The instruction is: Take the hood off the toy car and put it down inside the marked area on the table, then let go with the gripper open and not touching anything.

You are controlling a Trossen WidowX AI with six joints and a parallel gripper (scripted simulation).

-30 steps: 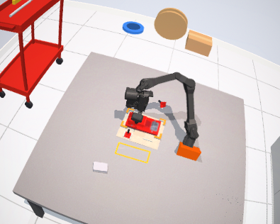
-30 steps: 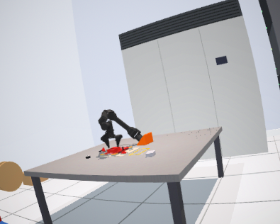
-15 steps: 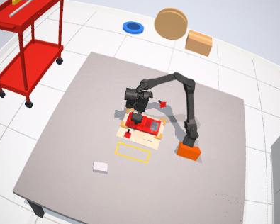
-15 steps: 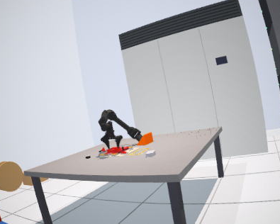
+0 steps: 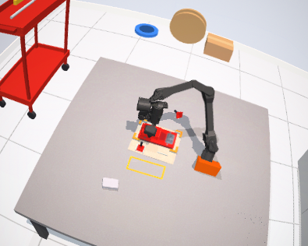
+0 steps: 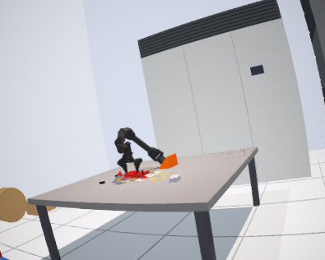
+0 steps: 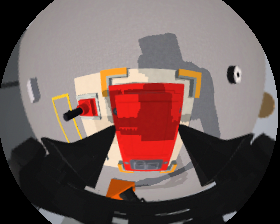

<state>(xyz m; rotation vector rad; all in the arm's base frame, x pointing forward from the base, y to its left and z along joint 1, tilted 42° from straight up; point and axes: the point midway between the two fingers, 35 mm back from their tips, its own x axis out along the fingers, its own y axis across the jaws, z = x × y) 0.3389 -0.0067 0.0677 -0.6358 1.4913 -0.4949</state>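
My gripper tip is right at the red hood. Also, from my gripper tip: black-and-white wheel (20 cm to the right, 11 cm ahead, 3 cm below).
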